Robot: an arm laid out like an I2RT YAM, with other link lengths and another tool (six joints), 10 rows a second.
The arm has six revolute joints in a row. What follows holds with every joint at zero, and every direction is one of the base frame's. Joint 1 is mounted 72.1 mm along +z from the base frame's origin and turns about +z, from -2.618 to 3.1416 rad. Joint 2 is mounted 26.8 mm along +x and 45.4 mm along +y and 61 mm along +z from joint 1 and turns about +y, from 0 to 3.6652 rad. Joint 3 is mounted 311.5 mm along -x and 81.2 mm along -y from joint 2 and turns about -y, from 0 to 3.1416 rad. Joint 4 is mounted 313.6 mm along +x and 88.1 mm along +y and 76.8 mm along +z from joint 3 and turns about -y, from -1.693 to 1.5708 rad. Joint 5 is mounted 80.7 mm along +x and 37 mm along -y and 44.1 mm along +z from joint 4 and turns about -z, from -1.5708 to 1.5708 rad. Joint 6 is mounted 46.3 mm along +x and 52.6 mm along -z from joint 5 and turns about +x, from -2.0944 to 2.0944 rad. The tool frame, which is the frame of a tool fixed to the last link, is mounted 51 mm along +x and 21 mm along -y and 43 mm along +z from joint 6; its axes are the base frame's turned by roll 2.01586, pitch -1.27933 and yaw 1.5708 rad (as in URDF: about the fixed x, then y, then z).
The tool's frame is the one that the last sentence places.
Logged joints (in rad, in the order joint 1, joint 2, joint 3, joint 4, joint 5, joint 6), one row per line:
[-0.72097, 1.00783, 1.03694, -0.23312, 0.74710, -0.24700]
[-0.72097, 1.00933, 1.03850, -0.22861, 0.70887, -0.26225]
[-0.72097, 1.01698, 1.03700, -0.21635, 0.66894, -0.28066]
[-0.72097, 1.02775, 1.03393, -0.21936, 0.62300, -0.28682]
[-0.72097, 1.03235, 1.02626, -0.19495, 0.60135, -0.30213]
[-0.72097, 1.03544, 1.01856, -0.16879, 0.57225, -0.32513]
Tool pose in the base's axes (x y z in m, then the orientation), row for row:
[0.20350, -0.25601, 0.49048, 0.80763, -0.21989, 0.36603, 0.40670]
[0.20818, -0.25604, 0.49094, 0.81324, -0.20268, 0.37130, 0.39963]
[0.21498, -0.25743, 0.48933, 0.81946, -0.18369, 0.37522, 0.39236]
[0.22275, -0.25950, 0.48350, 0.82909, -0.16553, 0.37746, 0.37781]
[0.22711, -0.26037, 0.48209, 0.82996, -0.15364, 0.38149, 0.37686]
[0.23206, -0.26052, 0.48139, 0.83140, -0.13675, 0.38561, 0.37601]
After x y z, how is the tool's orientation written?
As a quaternion, x y z w.
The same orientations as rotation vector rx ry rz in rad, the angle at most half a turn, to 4 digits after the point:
[2.0368, -0.5545, 0.9231]
[2.0576, -0.5128, 0.9395]
[2.0804, -0.4664, 0.9526]
[2.1193, -0.4231, 0.9649]
[2.1225, -0.3929, 0.9756]
[2.1270, -0.3499, 0.9865]

